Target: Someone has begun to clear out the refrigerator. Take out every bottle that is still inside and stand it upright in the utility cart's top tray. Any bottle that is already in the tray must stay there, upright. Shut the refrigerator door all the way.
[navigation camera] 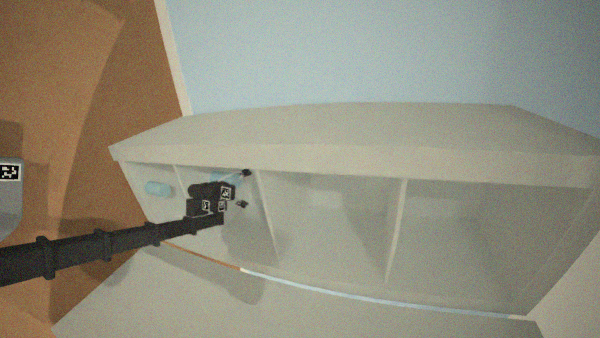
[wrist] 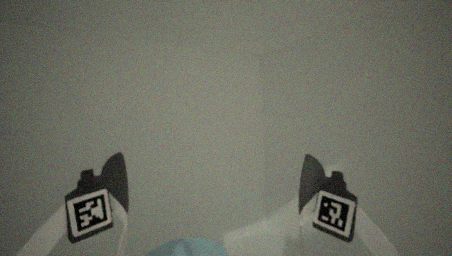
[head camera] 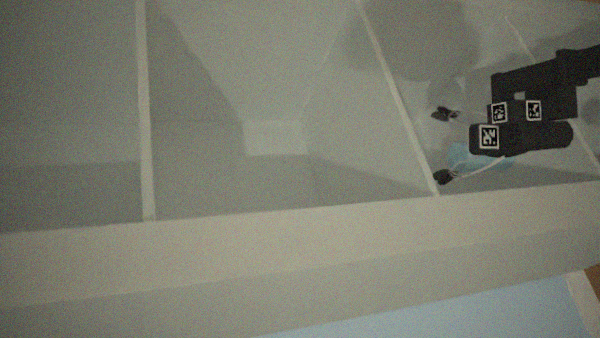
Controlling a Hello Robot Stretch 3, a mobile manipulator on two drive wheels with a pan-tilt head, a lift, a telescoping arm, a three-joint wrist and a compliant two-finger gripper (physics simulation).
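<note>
The open refrigerator (head camera: 280, 250) (navigation camera: 350, 156) shows sideways in the head and navigation views. A light blue bottle (head camera: 460, 155) (navigation camera: 218, 176) (wrist: 190, 248) stands in its second compartment from the bottom, partly hidden by my gripper. My gripper (head camera: 443, 145) (navigation camera: 243, 188) (wrist: 215, 174) is open and empty in that same compartment, its fingertips near the shelf above. In the wrist view the bottle's rounded end shows at the bottom edge, below the fingertips. Another light blue bottle (navigation camera: 158, 189) stands in the lowest compartment. The utility cart and its tray do not show.
Shelves (head camera: 146, 110) (navigation camera: 396, 230) divide the refrigerator. The door (navigation camera: 165, 295) stands open along the lower side of the navigation view. My dark arm (navigation camera: 125, 235) crosses the lower compartments. Brown floor (navigation camera: 100, 60) and a light blue wall (navigation camera: 350, 50) lie beyond.
</note>
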